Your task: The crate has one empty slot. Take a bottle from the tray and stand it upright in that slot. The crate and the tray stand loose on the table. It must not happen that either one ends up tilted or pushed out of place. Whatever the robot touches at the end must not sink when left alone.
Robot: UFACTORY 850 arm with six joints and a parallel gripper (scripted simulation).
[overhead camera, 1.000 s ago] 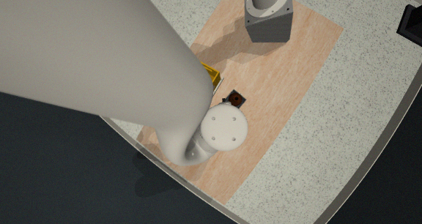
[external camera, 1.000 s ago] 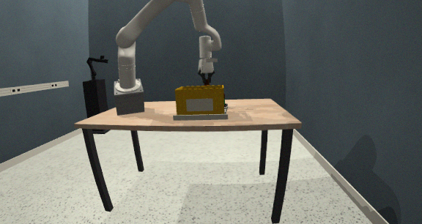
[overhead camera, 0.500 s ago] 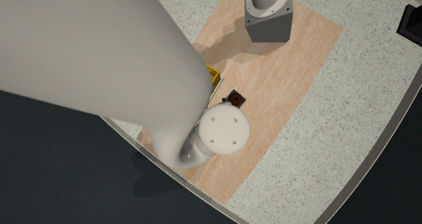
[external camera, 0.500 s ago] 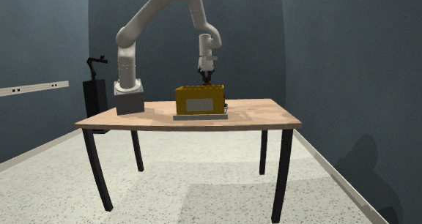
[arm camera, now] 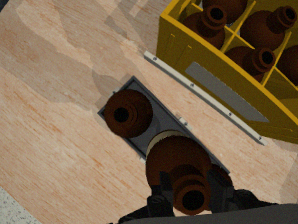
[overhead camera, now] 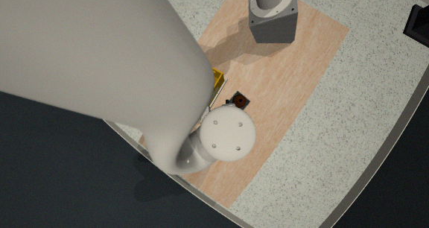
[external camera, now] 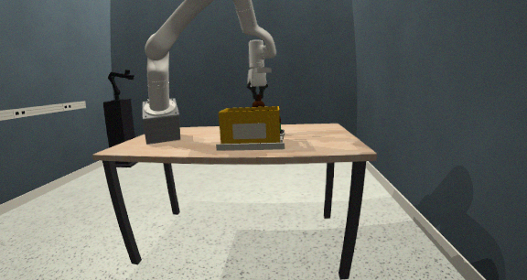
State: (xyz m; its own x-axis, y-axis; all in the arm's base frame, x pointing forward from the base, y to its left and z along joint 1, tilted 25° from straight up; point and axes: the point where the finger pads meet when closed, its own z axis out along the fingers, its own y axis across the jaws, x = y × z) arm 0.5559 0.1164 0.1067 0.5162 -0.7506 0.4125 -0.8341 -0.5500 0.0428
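Right now the brown bottle is 70 mm below my hand. Also, from my hand: dark tray 220 mm below; then yellow crate 220 mm to the right, 150 mm below, 40 mm behind.
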